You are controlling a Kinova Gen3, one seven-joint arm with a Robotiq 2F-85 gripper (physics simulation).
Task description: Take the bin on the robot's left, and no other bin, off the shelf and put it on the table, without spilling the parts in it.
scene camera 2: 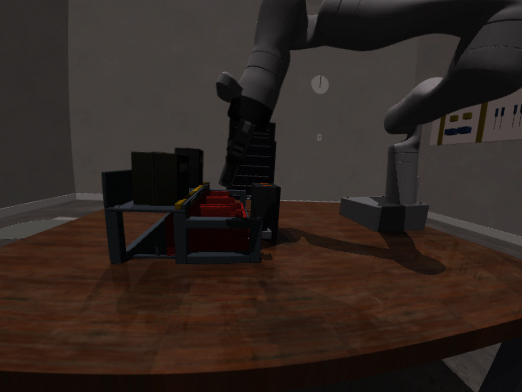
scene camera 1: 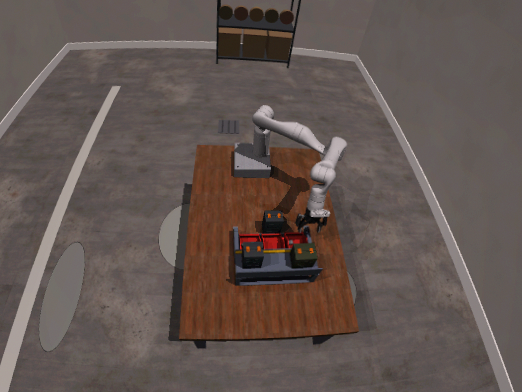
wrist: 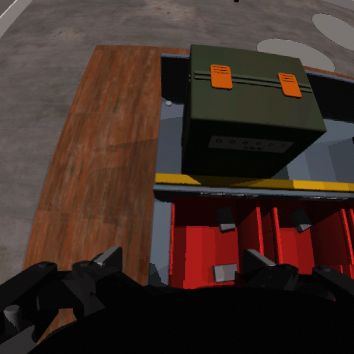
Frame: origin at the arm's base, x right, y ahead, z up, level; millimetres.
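Where they show: gripper, fingertip midpoint: (scene camera 2: 225,182) (scene camera 1: 308,231) (wrist: 182,262); arm's base at its link origin: (scene camera 2: 399,202) (scene camera 1: 260,151).
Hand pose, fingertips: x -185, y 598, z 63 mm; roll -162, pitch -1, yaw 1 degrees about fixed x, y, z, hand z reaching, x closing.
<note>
Things, the pixels of their top centre, and the offset from my fingertips. Level surfaces: height alone.
- middle bin at its top centre: (wrist: 315,235) (scene camera 2: 216,200) (scene camera 1: 274,244) dx +161, dy +29, dz -67 mm
- far bin at its top centre: (scene camera 2: 218,193) (scene camera 1: 250,245) dx +273, dy +30, dz -67 mm
- green case at its top centre: (wrist: 255,80) (scene camera 2: 163,153) (scene camera 1: 305,251) dx +47, dy +126, dz +49 mm
- table at its surface level: dz -148 mm
The bin on the robot's left (scene camera 1: 297,239) (scene camera 2: 220,237) (wrist: 197,245) is red and open-topped. It sits in the low front bay of the grey-blue shelf (scene camera 1: 275,261) (scene camera 2: 116,235) (wrist: 169,150), at the end under the green case. Grey block-shaped parts lie in it in the wrist view. Two more red bins stand beside it: the middle bin (scene camera 1: 273,243) (wrist: 296,247) and the far bin (scene camera 1: 250,240). My gripper (scene camera 1: 311,229) (scene camera 2: 228,183) (wrist: 182,262) is open and empty, above and apart from the left bin. In the wrist view its fingers spread across the shelf's end and that bin.
A green case (scene camera 1: 303,257) (scene camera 2: 157,177) (wrist: 250,105) and a dark case (scene camera 1: 253,256) (scene camera 2: 196,165) stand on the shelf top. Another dark case (scene camera 1: 273,222) (scene camera 2: 265,212) stands on the table (scene camera 1: 215,200) (scene camera 2: 250,310) (wrist: 100,150), in front of the middle bin. A yellow-edged lip runs behind the bins.
</note>
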